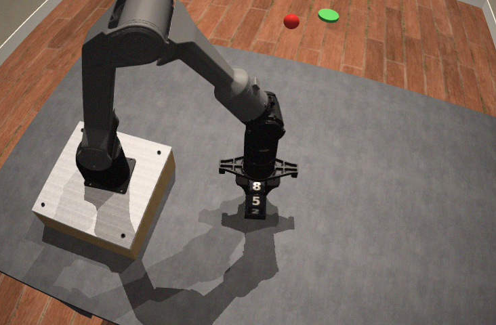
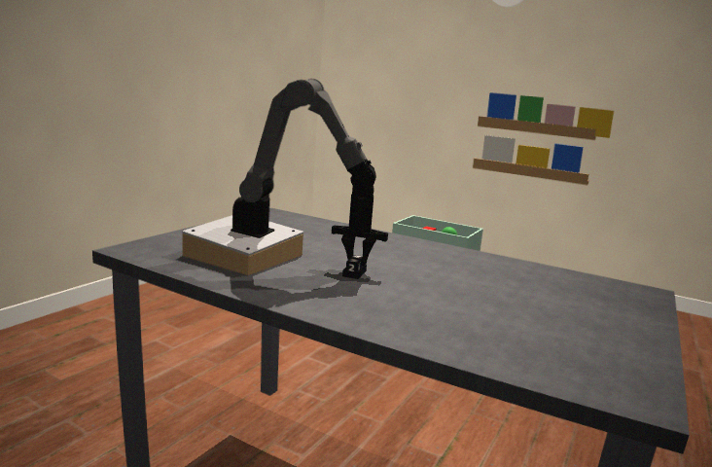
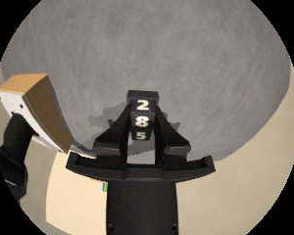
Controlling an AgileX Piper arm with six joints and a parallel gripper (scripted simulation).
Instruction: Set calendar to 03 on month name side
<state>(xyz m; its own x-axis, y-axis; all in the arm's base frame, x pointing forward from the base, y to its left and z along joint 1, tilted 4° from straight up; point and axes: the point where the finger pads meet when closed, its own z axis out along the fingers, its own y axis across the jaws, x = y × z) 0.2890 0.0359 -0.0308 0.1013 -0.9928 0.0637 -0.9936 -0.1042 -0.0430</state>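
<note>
Now: the dark tray 20 mm to the right of my hand and 20 mm below it. From my hand the other things lie so: black cube 30 mm to the right.
</note>
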